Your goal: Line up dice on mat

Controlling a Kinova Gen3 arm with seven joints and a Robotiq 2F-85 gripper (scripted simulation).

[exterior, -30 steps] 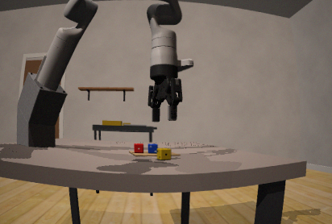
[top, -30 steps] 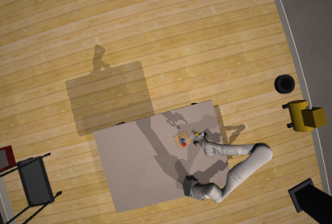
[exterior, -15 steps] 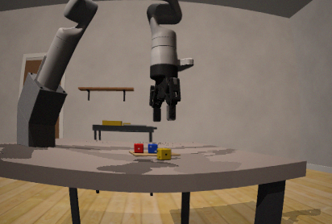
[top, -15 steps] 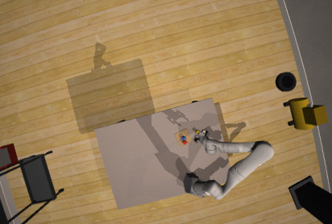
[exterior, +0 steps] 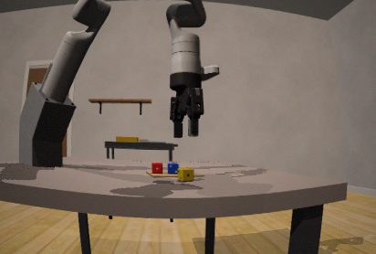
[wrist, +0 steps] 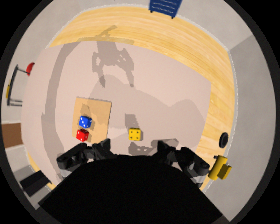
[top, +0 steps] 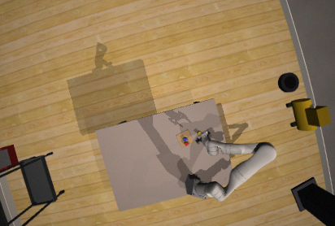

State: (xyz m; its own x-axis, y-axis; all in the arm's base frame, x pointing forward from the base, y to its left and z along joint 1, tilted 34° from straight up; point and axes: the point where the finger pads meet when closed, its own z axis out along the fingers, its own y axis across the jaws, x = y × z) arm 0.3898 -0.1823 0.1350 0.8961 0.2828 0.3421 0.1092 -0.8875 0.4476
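My gripper is now 10 cm above the yellow die. The rest, counted from my hand: red die 4 cm behind, 16 cm to the left, 9 cm below; tan mat 1 cm ahead, 15 cm to the left, 11 cm below; blue die 1 cm ahead, 15 cm to the left, 9 cm below.
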